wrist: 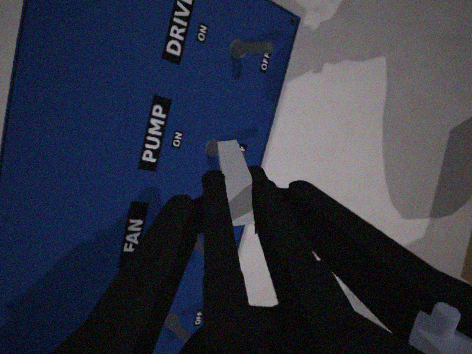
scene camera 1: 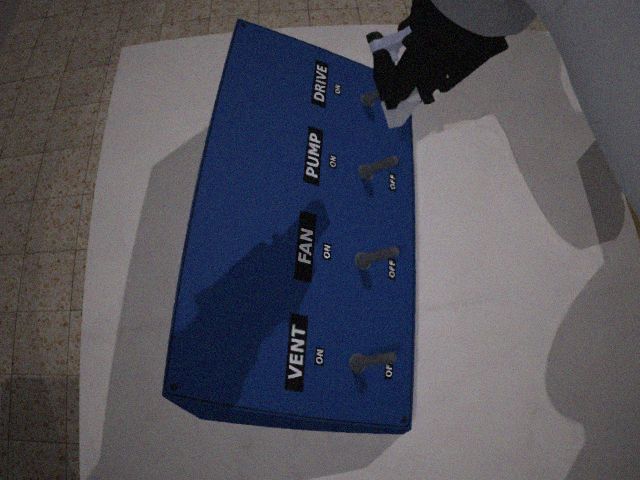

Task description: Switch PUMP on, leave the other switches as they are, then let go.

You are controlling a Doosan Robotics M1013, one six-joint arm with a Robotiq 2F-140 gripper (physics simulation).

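Note:
The blue panel carries several toggle switches. The PUMP switch has its lever towards OFF in the scene view; in the wrist view the fingertips hide most of the lever. My gripper is shut with nothing between its fingers. In the scene view its tips are above the panel's OFF-side edge, between the DRIVE and PUMP switches; contact cannot be told. The DRIVE switch points to OFF, as do the FAN switch and the VENT switch.
The panel rests on a pale table. The PUMP label is on the ON side of its switch. A tiled floor shows past the table, and a pale bluish surface is at the upper right.

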